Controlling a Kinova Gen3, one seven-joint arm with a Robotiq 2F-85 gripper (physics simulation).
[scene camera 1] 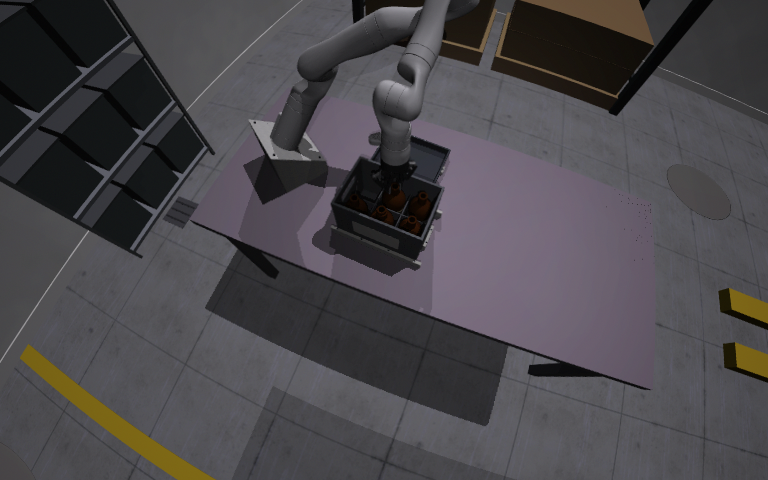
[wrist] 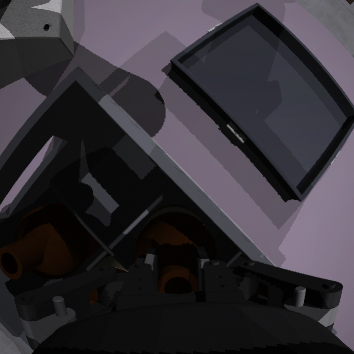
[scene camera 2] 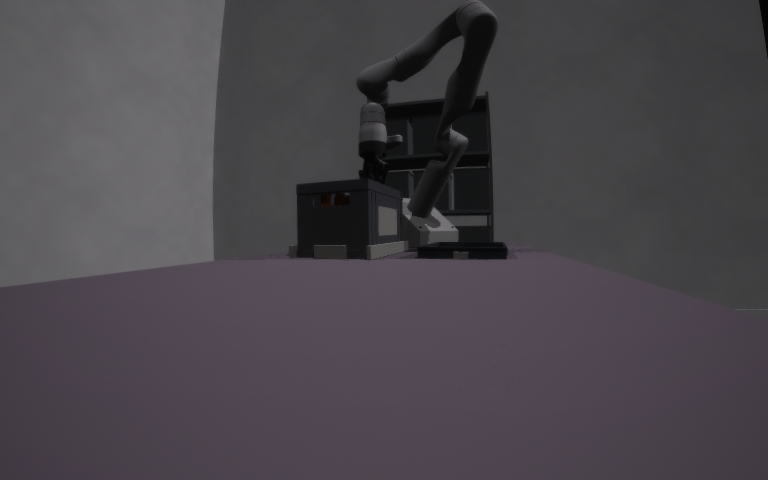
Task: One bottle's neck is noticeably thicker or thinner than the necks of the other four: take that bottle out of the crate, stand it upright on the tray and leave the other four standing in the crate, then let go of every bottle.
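Pixels of known places: gripper, fingertip midpoint: [scene camera 1: 393,190] [wrist: 175,259]; arm's base at its link origin: [scene camera 1: 284,142] [scene camera 2: 418,211].
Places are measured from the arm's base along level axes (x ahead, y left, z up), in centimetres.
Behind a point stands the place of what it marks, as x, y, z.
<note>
The dark crate [scene camera 1: 344,218] @(34.3, -11.1, -2.1) [scene camera 2: 334,229] @(55.8, 3.0, -6.9) [wrist: 185,180] @(36.7, 7.9, 4.1) stands on the table with brown bottles upright in its compartments. My gripper [scene camera 1: 391,182] @(41.3, 4.3, -0.3) [scene camera 2: 373,172] [wrist: 175,259] @(41.3, 4.3, -0.3) points down into it, shut on the neck of the back-row middle bottle [scene camera 1: 395,199] @(43.4, 2.3, -1.0) [wrist: 165,232] @(39.4, 4.7, -1.6). That bottle is still within its compartment. The others are a left bottle [scene camera 1: 355,202] @(35.6, -6.8, 2.4) [wrist: 52,245] @(35.2, -3.9, -1.1), a back right bottle [scene camera 1: 420,206] @(50.9, 4.4, -0.7), a front middle bottle [scene camera 1: 382,215] @(44.2, -5.8, 1.9) and a front right bottle [scene camera 1: 410,225] @(52.2, -3.7, 1.4). Neck differences are too small to tell. The tray [scene camera 1: 431,157] @(40.7, 32.7, -13.0) [scene camera 2: 461,252] @(47.6, 29.7, -12.1) [wrist: 235,75] @(29.5, 23.0, -12.9) lies behind the crate; no bottle shows on it.
The robot's base [scene camera 1: 297,161] @(8.8, -3.3, -1.0) [wrist: 30,55] @(10.4, 0.7, -8.9) stands left of the crate on the pink table [scene camera 1: 538,237] @(89.0, 25.5, -13.5) [scene camera 2: 368,367] @(100.1, 39.3, -13.5). The crate's high walls and thin dividers surround the bottles. Light strips [scene camera 1: 373,247] @(44.1, -10.5, -11.9) [scene camera 2: 330,251] @(57.0, 2.7, -11.8) lie along the crate's foot. A shelf unit stands beyond the table's left end.
</note>
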